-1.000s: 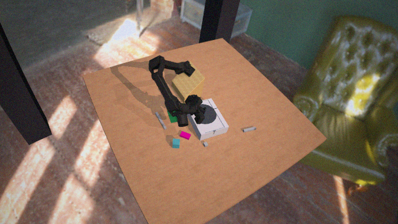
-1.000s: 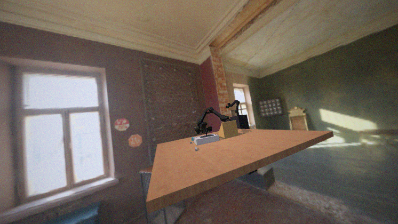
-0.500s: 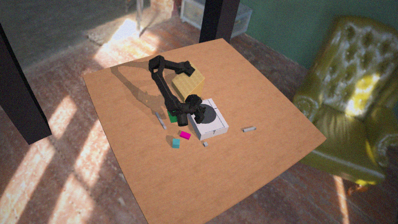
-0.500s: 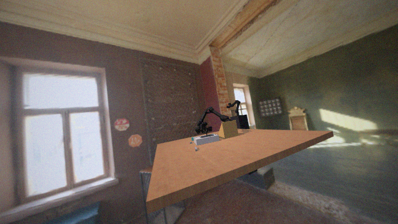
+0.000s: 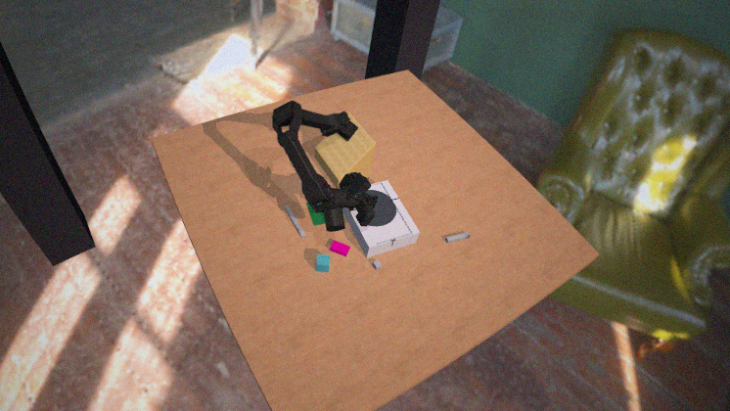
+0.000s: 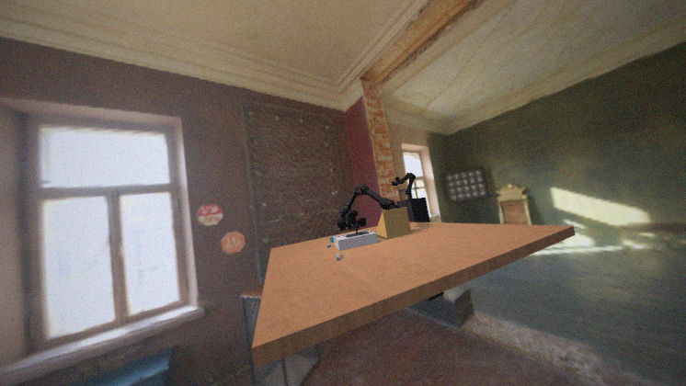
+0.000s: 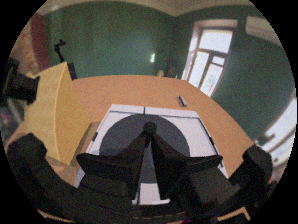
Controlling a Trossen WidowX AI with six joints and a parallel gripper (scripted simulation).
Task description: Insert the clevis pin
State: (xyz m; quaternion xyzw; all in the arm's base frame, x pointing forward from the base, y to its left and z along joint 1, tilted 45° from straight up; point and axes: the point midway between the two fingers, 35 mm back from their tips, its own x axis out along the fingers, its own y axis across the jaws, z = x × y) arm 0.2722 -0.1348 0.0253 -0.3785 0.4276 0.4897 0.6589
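My gripper tip is now 3 cm short of the rimmed tray and 4 cm above it. Round my gripper tip: dark clevis pin: 1 cm below; dark grey disc: 3 cm below; magenta block: 5 cm ahead, 17 cm to the right, 8 cm below.
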